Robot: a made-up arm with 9 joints. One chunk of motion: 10 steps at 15 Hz.
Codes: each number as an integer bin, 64 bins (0 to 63) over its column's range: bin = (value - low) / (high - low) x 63, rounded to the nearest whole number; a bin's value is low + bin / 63 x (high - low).
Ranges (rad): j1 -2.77..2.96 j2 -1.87..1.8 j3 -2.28..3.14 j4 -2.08..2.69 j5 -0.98..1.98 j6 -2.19..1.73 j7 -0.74..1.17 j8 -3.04..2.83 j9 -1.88..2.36
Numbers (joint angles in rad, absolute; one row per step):
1: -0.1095 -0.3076 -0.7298 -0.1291 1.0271 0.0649 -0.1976 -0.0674 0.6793
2: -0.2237 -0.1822 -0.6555 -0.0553 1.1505 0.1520 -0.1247 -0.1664 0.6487
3: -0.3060 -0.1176 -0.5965 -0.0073 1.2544 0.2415 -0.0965 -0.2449 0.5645
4: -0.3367 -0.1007 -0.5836 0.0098 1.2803 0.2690 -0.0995 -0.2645 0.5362
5: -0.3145 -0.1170 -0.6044 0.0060 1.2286 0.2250 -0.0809 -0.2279 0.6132
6: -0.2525 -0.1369 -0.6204 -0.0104 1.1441 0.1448 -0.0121 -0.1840 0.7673
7: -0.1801 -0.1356 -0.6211 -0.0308 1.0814 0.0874 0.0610 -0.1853 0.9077
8: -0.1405 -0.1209 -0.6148 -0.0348 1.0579 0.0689 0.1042 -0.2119 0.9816
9: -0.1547 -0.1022 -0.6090 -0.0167 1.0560 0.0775 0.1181 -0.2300 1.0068
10: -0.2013 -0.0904 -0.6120 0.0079 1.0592 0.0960 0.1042 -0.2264 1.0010
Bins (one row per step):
1: 29 27 18 26 43 36 18 32 38
2: 28 29 19 27 45 38 20 31 38
3: 27 30 20 27 48 39 21 30 36
4: 27 30 20 28 48 40 21 30 36
5: 27 30 19 28 47 39 22 30 37
6: 28 30 19 27 45 38 24 31 39
7: 28 30 19 27 44 37 26 31 41
8: 29 30 19 27 43 36 28 30 43
9: 29 30 19 27 43 36 28 30 43
10: 28 31 19 28 43 37 28 30 43

